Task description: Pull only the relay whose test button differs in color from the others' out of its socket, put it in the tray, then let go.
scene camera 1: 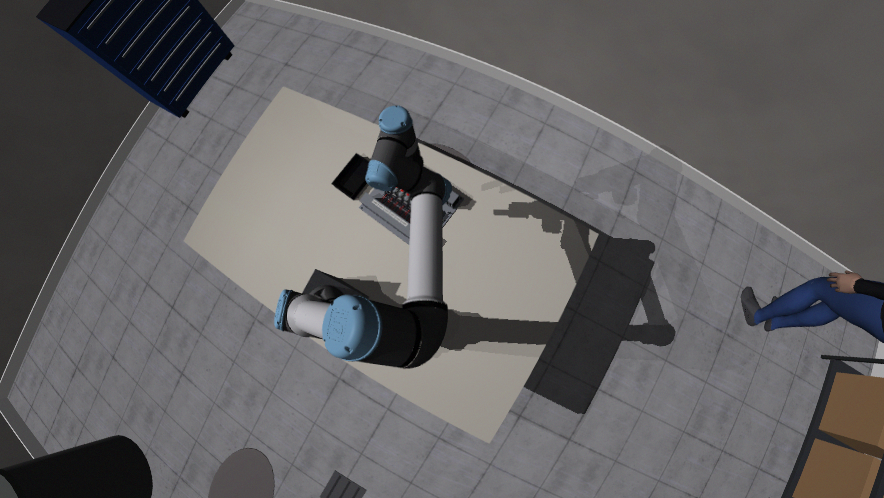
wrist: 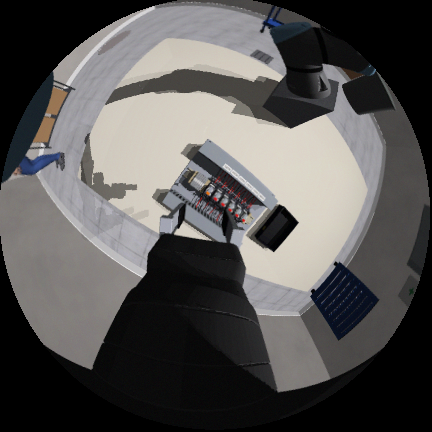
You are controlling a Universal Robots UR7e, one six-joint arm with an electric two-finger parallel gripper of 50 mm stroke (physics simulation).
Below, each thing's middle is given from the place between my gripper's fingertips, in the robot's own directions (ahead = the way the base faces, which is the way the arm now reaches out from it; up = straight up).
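You'll find the grey socket panel [wrist: 199, 163] 5 cm to the left of my hand and 1 cm ahead of it, and it's 28 cm below my hand.
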